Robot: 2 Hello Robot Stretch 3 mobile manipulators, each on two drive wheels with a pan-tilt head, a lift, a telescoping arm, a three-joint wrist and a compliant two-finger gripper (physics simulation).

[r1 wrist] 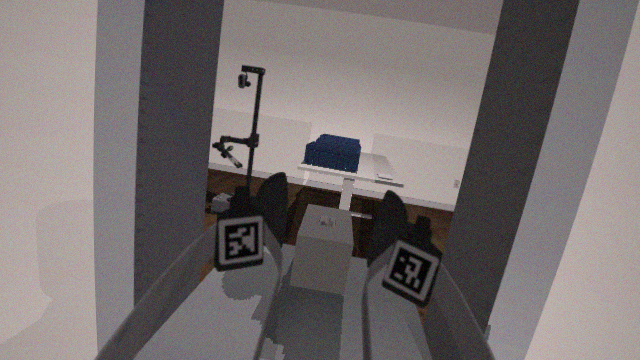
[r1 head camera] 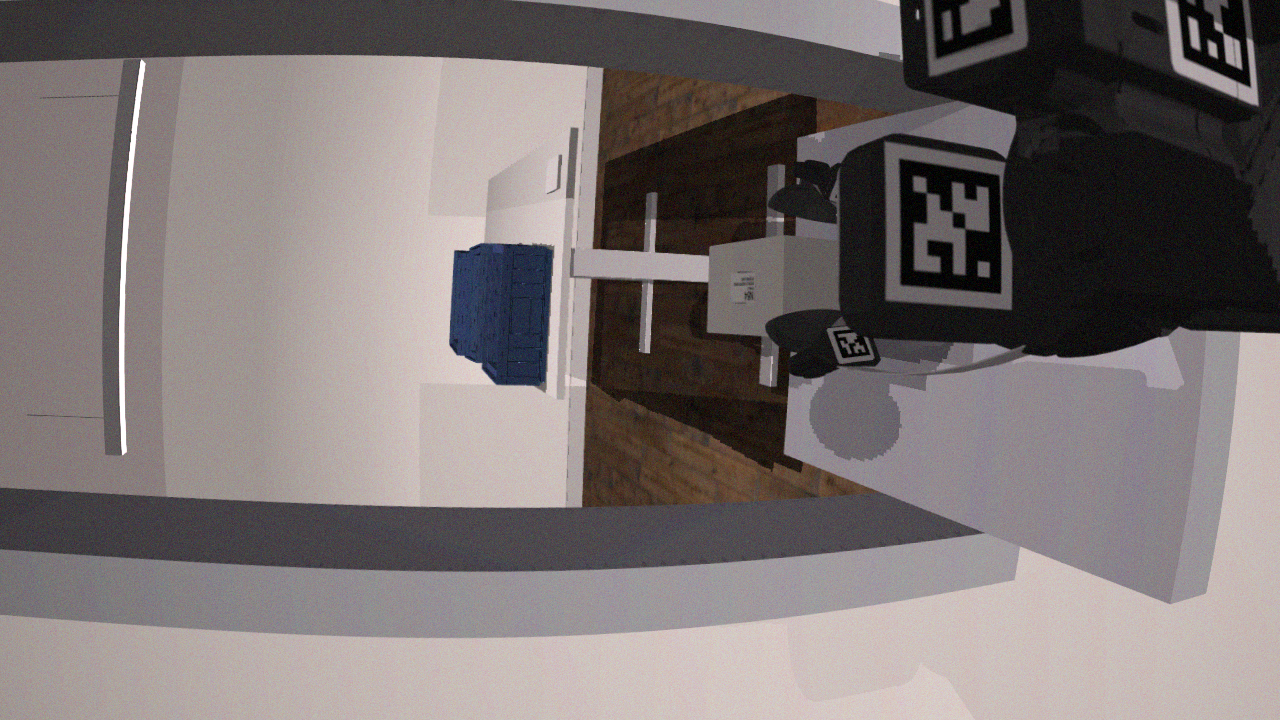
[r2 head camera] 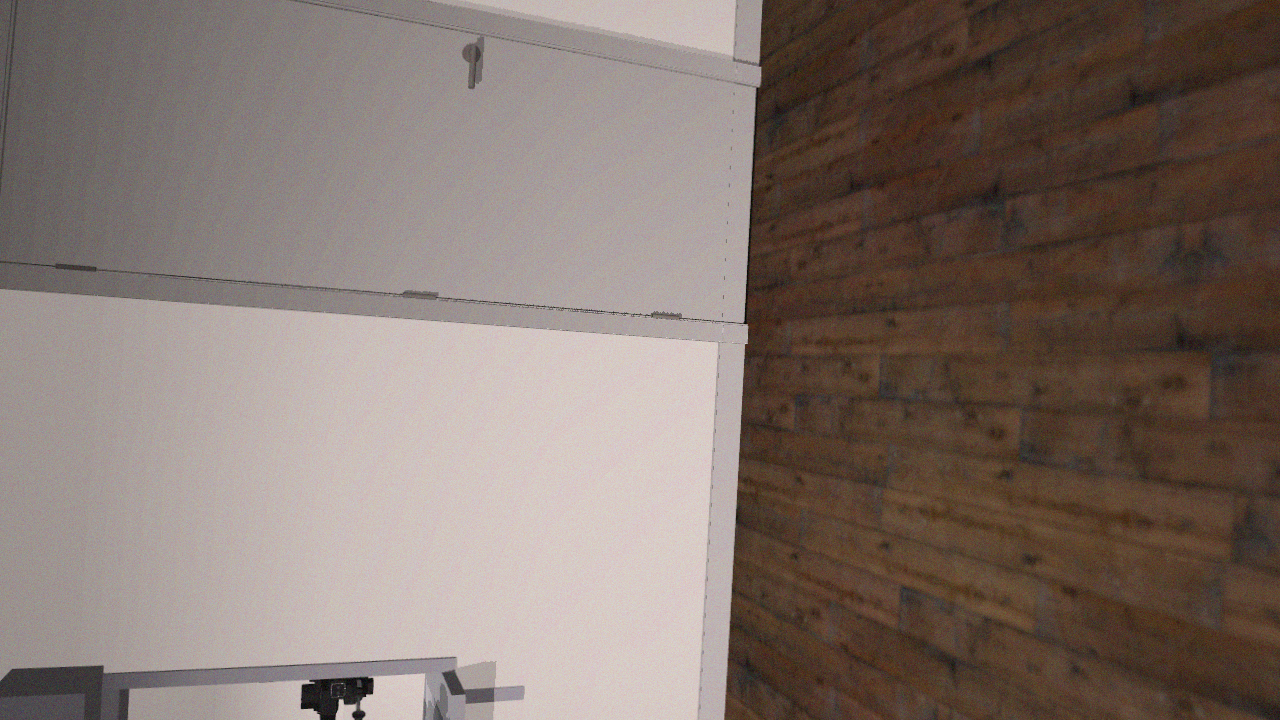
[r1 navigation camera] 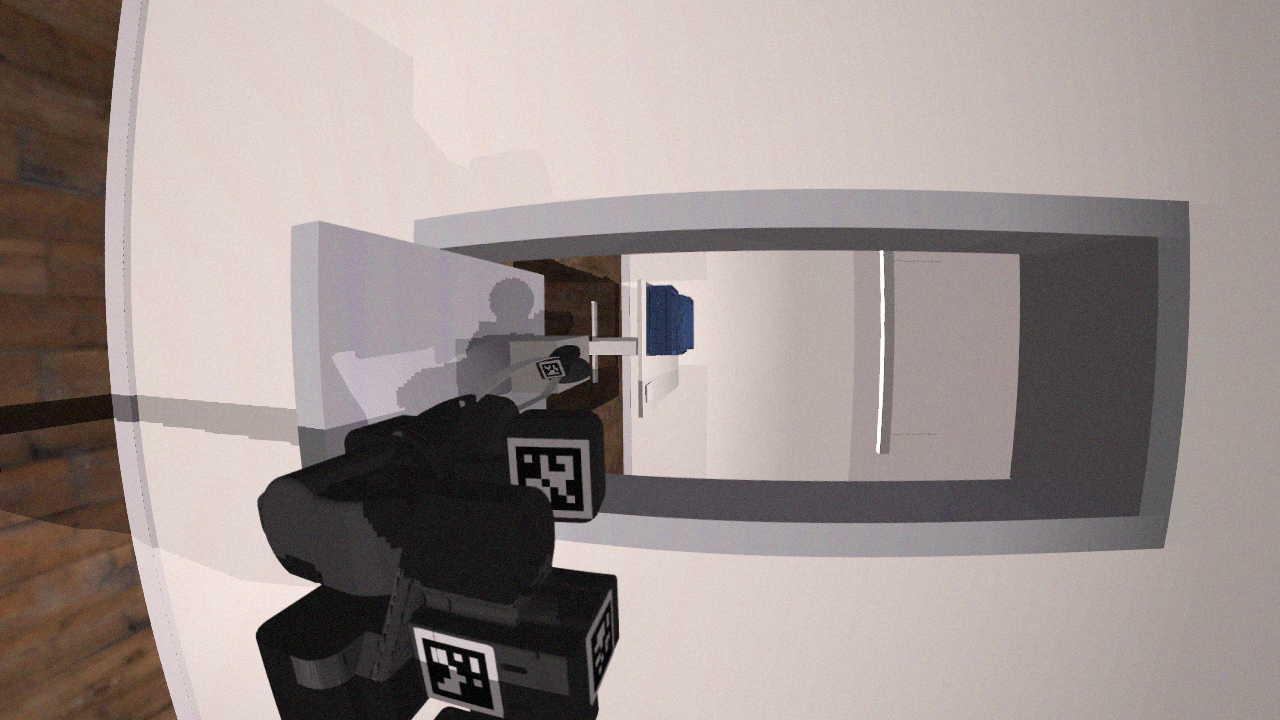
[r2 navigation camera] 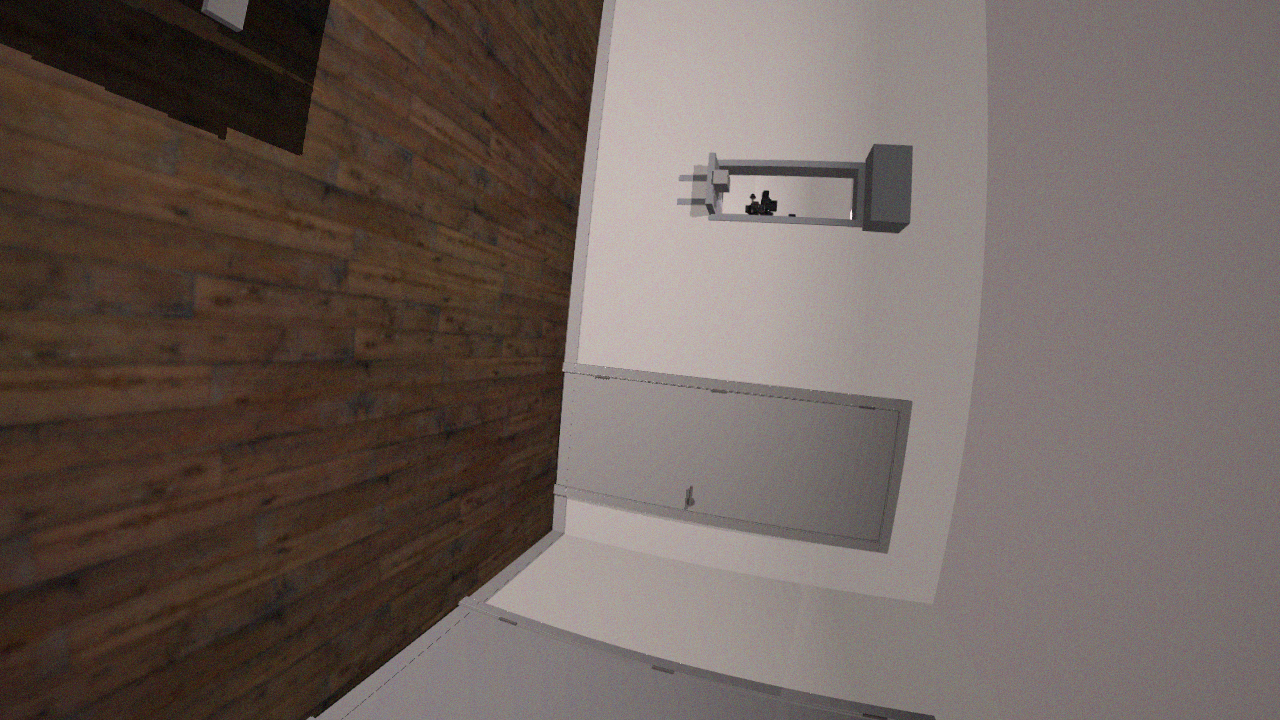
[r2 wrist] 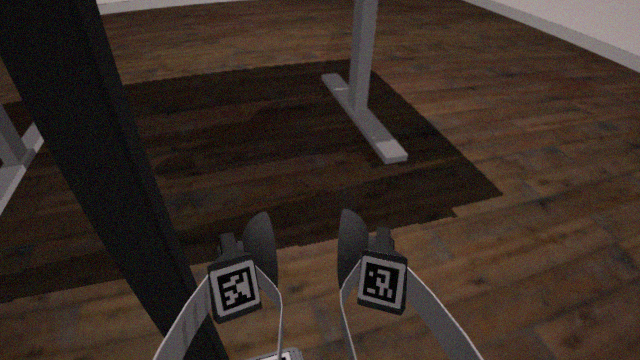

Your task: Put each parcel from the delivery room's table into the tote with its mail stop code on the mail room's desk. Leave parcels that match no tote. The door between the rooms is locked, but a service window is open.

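A light grey parcel (r1 head camera: pixel 747 291) (r1 navigation camera: pixel 528 353) (r1 wrist: pixel 320 267) (r2 navigation camera: pixel 721 180) stands on the service window's shelf (r1 head camera: pixel 1029 447) (r1 navigation camera: pixel 375 304) (r2 navigation camera: pixel 712 207); its label is too small to read surely. The r1 gripper (r1 head camera: pixel 796 273) (r1 wrist: pixel 335 212) is open, its fingers on either side of the parcel, with gaps visible in the r1 wrist view. Blue totes (r1 head camera: pixel 519 313) (r1 navigation camera: pixel 666 320) (r1 wrist: pixel 334 152) stand on the mail room's desk (r1 navigation camera: pixel 640 394) (r1 wrist: pixel 377 162) beyond the window; their codes do not show. The r2 gripper (r2 wrist: pixel 306 245) is open and empty, above the floor.
The window frame (r1 head camera: pixel 447 537) (r1 wrist: pixel 180 150) (r2 navigation camera: pixel 787 167) surrounds r1's reach. Robot r2 (r1 wrist: pixel 256 115) stands left of the desk in the r1 wrist view. A closed door (r2 head camera: pixel 358 179) (r2 navigation camera: pixel 716 456) is beside the window. A desk leg (r2 wrist: pixel 362 50) stands ahead of r2's gripper.
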